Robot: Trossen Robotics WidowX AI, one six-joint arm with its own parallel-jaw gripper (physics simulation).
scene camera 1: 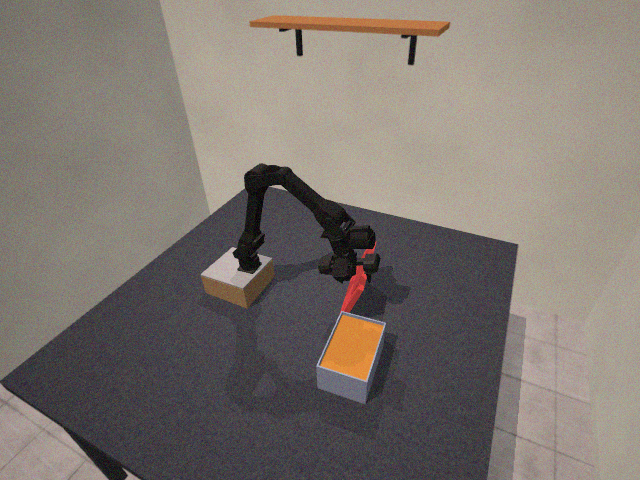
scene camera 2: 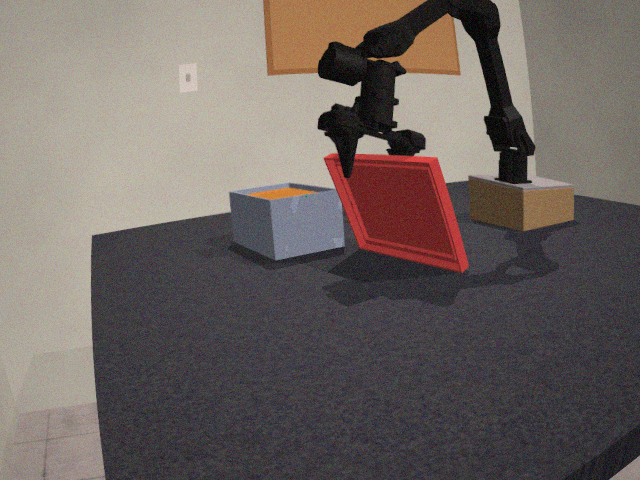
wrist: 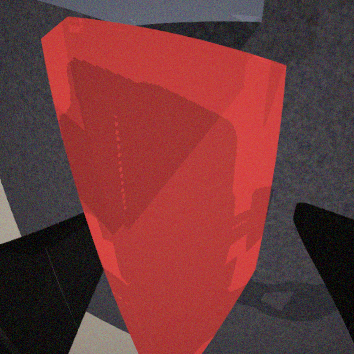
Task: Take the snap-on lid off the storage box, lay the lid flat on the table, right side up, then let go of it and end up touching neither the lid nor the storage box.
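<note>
The red lid (scene camera 1: 354, 291) (scene camera 2: 403, 206) (wrist: 175, 175) is off the box and stands steeply tilted on its lower edge. Its recessed underside faces scene camera 2, and its smooth outer face shows in the wrist view. The blue-grey storage box (scene camera 1: 343, 384) (scene camera 2: 307, 224) (wrist: 200, 10) stands upright beside it, open, with orange inside. Whether lid and box touch cannot be told. My gripper (scene camera 1: 355, 273) (scene camera 2: 375, 164) (wrist: 208, 210) is open wide at the lid's upper part, one finger on each side, not gripping. One fingertip is partly hidden behind the lid in the wrist view; contact is unclear.
The arm's base stands on a wooden block (scene camera 1: 227, 289) (scene camera 2: 496, 206) with a pale top, on the dark table (scene camera 1: 170, 361) (scene camera 2: 310, 361). A wooden shelf (scene camera 1: 351, 24) is fixed high on the wall. An orange-brown board (scene camera 2: 320, 31) hangs on another wall.
</note>
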